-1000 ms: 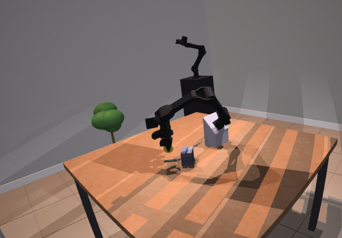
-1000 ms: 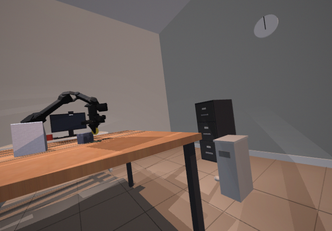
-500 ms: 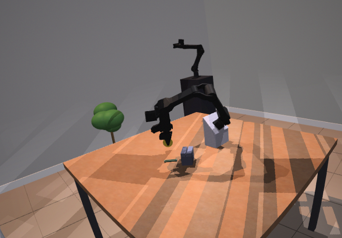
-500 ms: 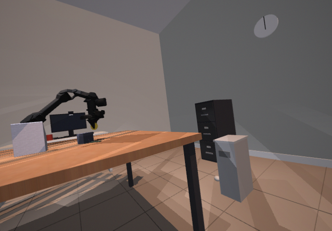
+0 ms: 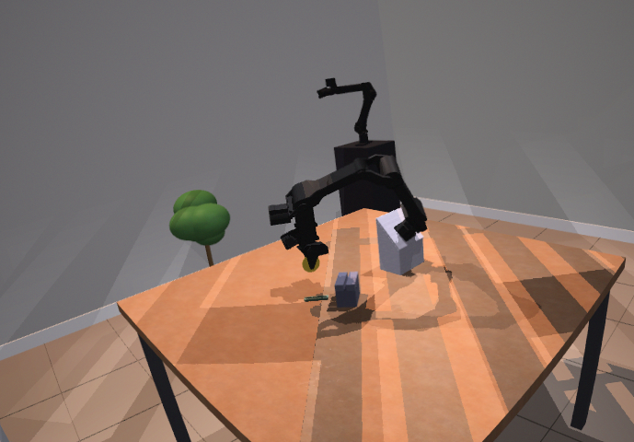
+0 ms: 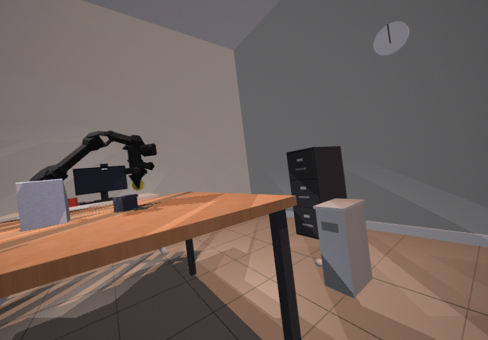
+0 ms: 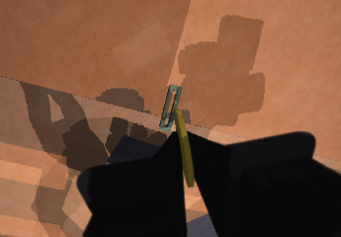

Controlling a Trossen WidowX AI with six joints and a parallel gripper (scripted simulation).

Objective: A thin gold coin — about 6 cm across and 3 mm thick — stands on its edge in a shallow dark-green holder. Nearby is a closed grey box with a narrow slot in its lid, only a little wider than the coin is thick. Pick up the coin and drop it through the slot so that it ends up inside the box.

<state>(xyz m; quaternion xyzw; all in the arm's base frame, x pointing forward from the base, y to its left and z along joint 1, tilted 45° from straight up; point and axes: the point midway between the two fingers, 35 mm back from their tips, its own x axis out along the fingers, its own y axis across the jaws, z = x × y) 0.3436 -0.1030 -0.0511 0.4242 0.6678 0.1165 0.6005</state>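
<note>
My gripper tip is now 20 mm below the thin gold coin.
</note>
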